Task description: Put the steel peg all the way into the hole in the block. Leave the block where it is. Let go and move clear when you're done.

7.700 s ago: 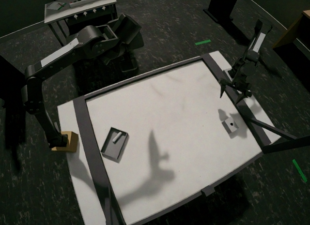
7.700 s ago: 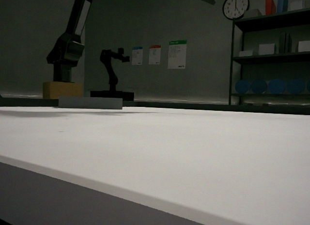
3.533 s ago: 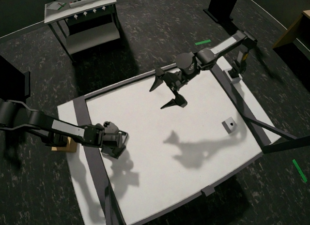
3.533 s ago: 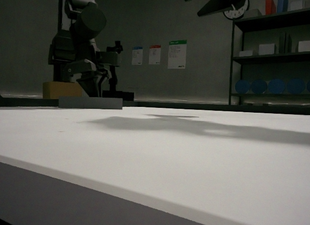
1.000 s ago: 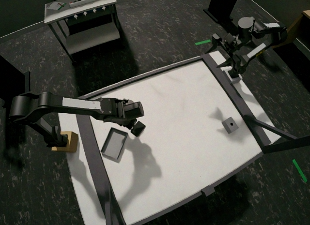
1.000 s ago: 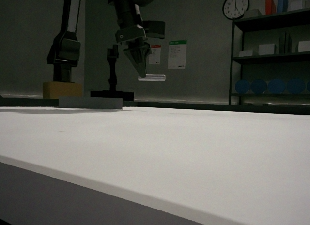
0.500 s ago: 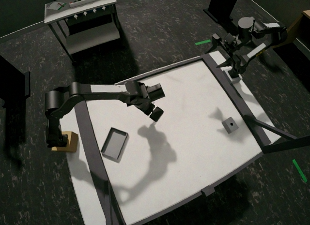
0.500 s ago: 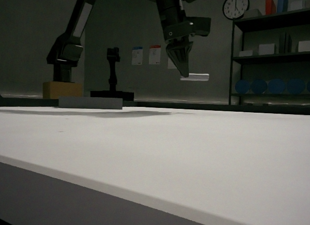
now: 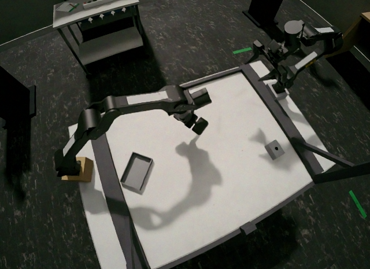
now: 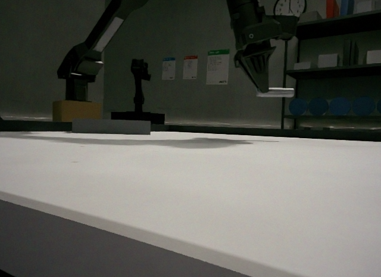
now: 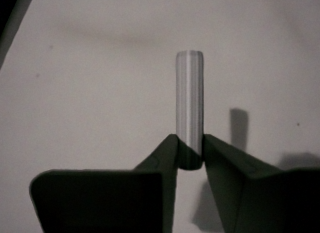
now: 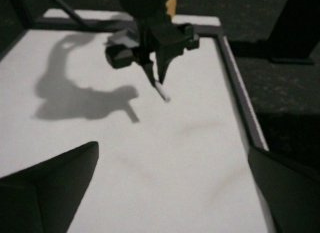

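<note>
Right now my right hand is 280 mm to the right of the steel peg and 210 mm above it. The rest, counted from my right hand: shallow grey tray (110 mm behind, 590 mm to the left, 290 mm below); then grey block (290 mm behind, 40 mm to the right, 270 mm below).
</note>
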